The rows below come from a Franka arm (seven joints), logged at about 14 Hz.
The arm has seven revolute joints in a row. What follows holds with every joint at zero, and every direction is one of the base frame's. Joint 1 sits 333 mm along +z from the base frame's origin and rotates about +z. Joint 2 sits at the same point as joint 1 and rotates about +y. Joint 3 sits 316 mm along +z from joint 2 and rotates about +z. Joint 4 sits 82.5 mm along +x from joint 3 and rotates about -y. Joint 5 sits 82.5 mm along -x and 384 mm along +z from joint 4 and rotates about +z. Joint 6 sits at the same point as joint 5 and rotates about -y. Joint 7 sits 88 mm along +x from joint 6 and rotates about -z. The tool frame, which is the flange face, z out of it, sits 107 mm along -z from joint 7; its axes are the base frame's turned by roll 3.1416, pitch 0 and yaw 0 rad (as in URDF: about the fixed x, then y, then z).
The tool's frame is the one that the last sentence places.
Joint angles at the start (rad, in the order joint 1, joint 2, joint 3, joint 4, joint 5, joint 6, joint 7):
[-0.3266, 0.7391, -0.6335, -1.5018, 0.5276, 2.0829, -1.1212]
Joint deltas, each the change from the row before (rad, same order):
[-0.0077, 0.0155, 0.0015, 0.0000, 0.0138, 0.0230, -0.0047]
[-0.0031, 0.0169, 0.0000, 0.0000, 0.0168, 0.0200, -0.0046]
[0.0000, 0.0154, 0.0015, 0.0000, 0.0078, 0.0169, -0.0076]
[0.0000, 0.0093, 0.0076, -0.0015, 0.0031, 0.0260, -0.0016]
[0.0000, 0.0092, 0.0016, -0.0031, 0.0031, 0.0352, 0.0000]
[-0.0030, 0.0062, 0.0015, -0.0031, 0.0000, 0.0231, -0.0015]
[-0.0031, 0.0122, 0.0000, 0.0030, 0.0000, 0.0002, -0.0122]
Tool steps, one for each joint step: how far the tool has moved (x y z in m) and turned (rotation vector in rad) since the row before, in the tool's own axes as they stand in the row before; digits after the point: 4 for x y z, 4 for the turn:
[-0.0029, 0.0050, 0.0078, -0.0096, 0.0066, 0.0093]
[-0.0014, 0.0029, 0.0087, -0.0063, 0.0057, 0.0076]
[0.0002, 0.0006, 0.0085, -0.0063, -0.0010, -0.0041]
[0.0027, -0.0008, 0.0060, -0.0130, 0.0055, -0.0042]
[0.0002, 0.0022, 0.0042, -0.0247, 0.0068, 0.0021]
[-0.0018, 0.0025, 0.0033, -0.0160, 0.0021, 0.0018]
[-0.0021, 0.0010, 0.0064, 0.0020, -0.0096, -0.0107]

